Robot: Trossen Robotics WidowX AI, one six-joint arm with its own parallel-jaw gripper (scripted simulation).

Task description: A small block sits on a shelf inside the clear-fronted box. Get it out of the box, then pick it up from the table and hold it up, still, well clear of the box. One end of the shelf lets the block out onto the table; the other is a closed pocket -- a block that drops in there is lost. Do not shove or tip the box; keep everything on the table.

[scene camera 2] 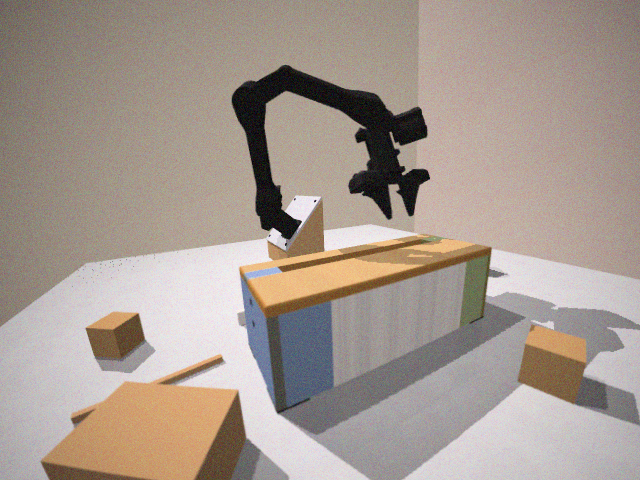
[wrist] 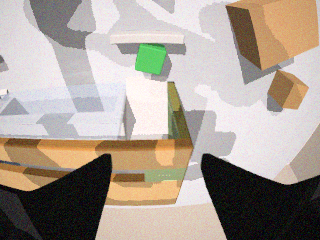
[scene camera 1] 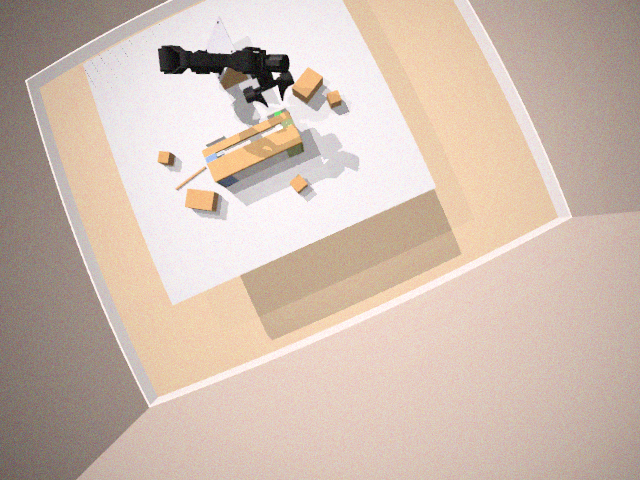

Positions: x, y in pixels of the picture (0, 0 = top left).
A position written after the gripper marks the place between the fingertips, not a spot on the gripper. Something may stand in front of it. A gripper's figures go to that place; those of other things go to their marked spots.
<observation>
The gripper [scene camera 2: 401, 217] is 0.56 m from the lens. A box [scene camera 2: 315, 321]: 0.28 m from the lens. A thin stick [scene camera 2: 175, 376]: 0.41 m from the lens. The marked spots on the box and the thin stick are 0.21 m apart.
</observation>
